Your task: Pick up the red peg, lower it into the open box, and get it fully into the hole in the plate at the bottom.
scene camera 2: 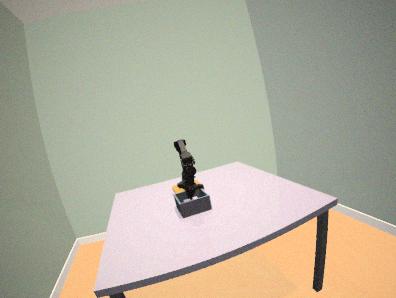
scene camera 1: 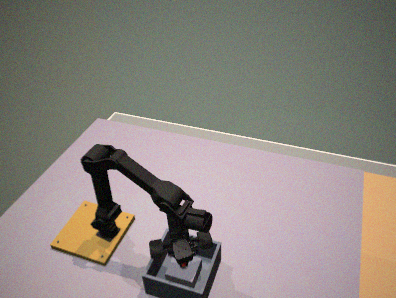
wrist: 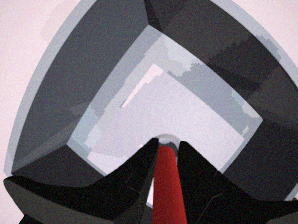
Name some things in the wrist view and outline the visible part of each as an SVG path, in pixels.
The gripper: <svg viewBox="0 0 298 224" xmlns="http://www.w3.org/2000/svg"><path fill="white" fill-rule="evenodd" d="M180 141L177 151L177 168L188 224L298 224L298 200L259 201L257 198L251 197L250 194L243 192L241 188L231 183L230 180L227 180L226 176L223 176L216 167L213 167L213 164L209 163L208 159L204 159L204 156L192 147L192 144L189 144L188 141ZM158 137L150 137L144 144L144 147L134 153L133 156L130 156L124 164L114 169L109 175L102 177L102 179L94 181L94 184L86 185L85 188L84 186L77 188L77 186L37 183L37 181L28 179L25 176L5 177L3 181L5 190L12 197L17 208L24 214L23 220L20 220L19 224L141 224L141 217L144 214L150 186L152 186L154 169L156 169Z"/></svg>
A dark grey box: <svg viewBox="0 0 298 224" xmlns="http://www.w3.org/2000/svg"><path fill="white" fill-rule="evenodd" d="M146 202L141 224L153 224L153 205ZM3 171L7 177L25 176L37 183L85 188L86 185L94 184L94 181L105 177L105 173L88 159L88 155L154 63L197 95L198 99L223 117L223 120L245 139L220 169L222 175L259 201L291 201L298 192L297 64L294 64L277 40L233 0L80 0L53 36L25 88L9 135L11 137Z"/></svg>
